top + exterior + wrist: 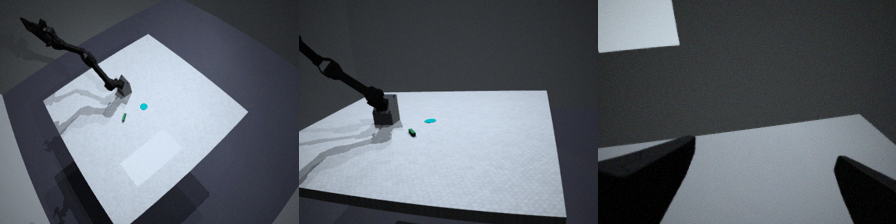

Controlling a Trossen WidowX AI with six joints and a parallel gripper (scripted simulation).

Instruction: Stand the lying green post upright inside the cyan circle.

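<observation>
My gripper tip is now 720 mm above the green post, 600 mm short of it and 130 mm to the right of it. From my gripper tip the other things lie so: cyan circle 730 mm below, 640 mm ahead, 310 mm to the left.
</observation>
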